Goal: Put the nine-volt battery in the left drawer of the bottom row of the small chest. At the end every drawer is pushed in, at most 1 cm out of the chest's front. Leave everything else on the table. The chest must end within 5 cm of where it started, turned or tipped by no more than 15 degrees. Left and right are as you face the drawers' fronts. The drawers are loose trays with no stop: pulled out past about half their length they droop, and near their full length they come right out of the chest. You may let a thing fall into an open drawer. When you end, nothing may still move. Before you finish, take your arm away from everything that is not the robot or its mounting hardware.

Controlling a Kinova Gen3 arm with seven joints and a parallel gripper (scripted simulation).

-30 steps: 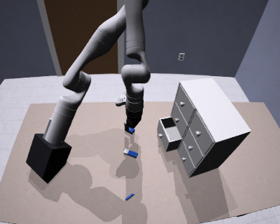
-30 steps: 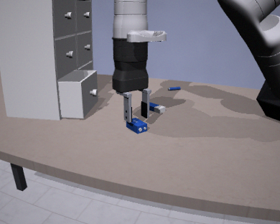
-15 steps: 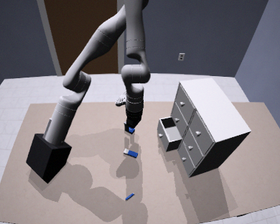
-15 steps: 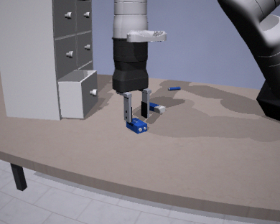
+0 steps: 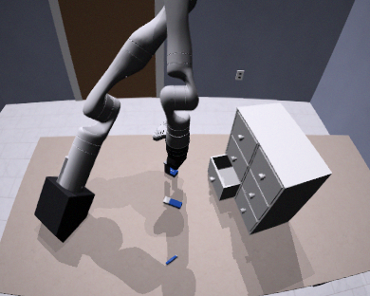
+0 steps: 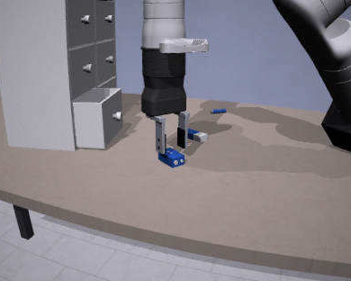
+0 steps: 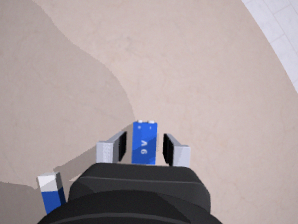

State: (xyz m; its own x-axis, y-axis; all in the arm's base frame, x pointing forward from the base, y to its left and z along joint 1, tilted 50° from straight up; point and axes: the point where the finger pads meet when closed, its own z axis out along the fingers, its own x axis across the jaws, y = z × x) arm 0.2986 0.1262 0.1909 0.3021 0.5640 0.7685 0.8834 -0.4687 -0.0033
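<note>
Right now the nine-volt battery is 1 cm behind my hand and 3 cm below it. The rest, counted from my hand: blue stick (9 cm ahead, 34 cm to the right, 4 cm below); then blue-and-white block (4 cm ahead, 13 cm to the right, 4 cm below).
</note>
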